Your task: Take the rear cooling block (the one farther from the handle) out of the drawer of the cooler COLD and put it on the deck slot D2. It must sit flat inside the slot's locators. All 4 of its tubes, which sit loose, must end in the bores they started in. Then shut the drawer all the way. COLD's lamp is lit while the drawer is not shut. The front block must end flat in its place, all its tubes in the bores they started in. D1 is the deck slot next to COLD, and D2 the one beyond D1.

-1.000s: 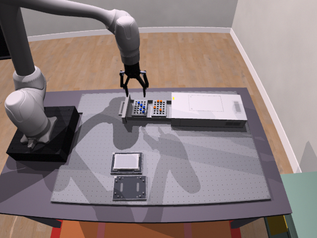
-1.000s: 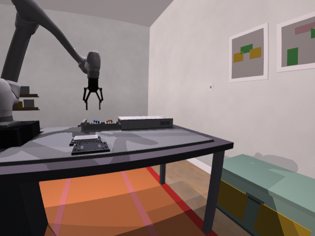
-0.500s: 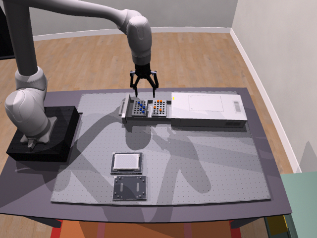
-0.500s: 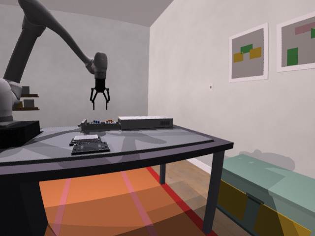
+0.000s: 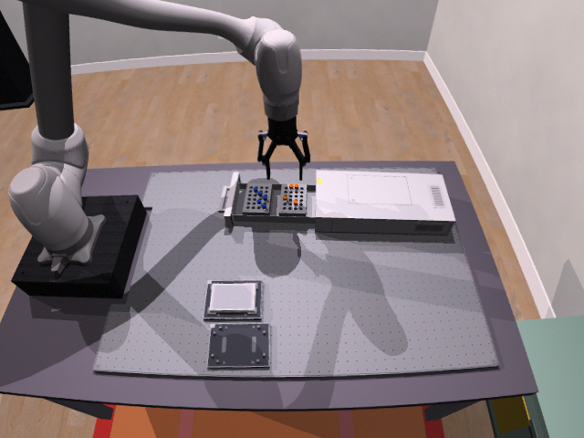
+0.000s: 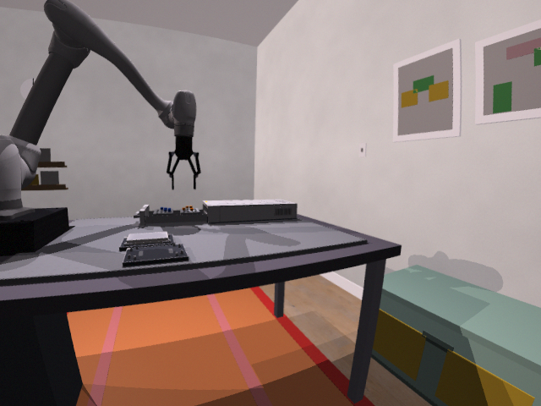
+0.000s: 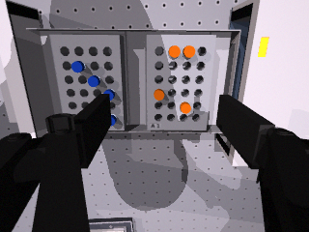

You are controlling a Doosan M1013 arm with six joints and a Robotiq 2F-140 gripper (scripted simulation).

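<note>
Right now the cooling block is 140 mm below my hand and 20 mm ahead of it. Also, from my hand: drawer: 140 mm below, 60 mm behind; then deck slot D2: 480 mm to the right, 170 mm below, 120 mm behind; then cooler COLD: 130 mm below, 130 mm ahead, 10 mm to the right.
</note>
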